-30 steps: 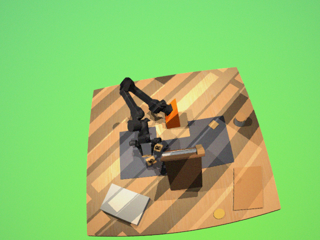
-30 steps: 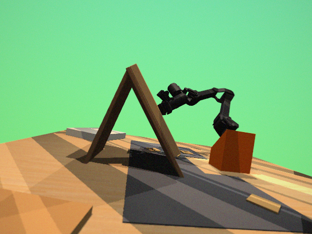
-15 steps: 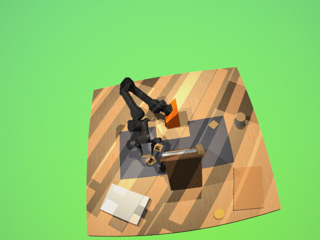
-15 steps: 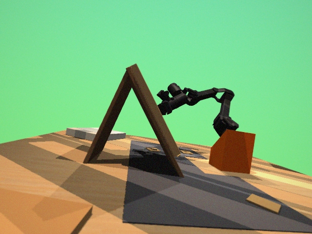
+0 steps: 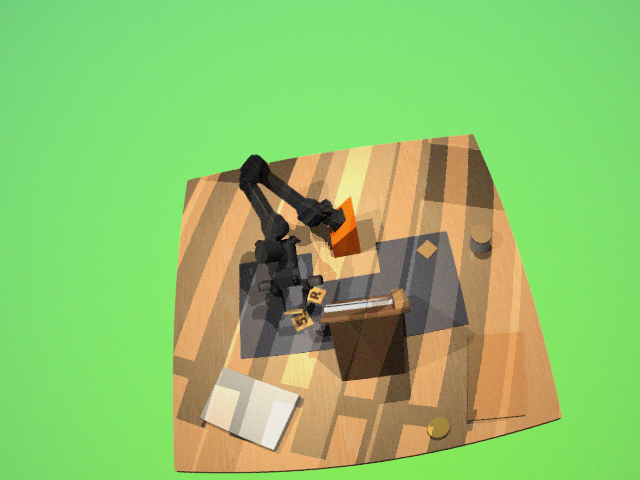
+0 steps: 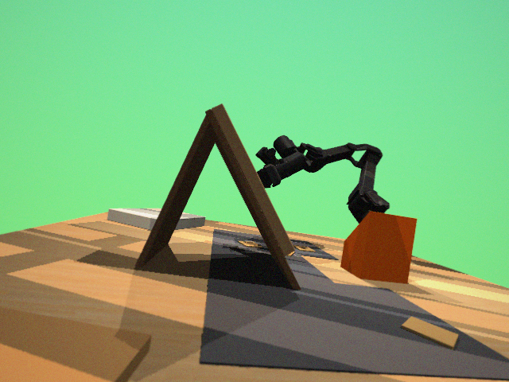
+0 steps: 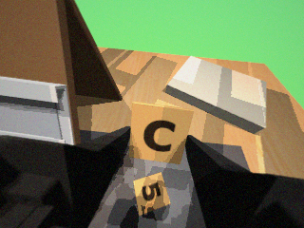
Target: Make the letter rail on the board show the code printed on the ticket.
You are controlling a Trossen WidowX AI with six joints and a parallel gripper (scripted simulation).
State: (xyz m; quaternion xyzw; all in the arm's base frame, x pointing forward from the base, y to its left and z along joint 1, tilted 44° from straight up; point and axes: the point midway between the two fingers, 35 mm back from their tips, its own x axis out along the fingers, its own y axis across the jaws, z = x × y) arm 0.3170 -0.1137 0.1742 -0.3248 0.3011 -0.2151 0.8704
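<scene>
Now: the white ticket 220 mm to the left of my gripper tip, 80 mm below it and 10 mm behind it. The rest, counted from my gripper tip: dark mat: 180 mm to the left, 170 mm below, 140 mm behind; flat tan slab: 560 mm to the left, 360 mm ahead, 160 mm below.
</scene>
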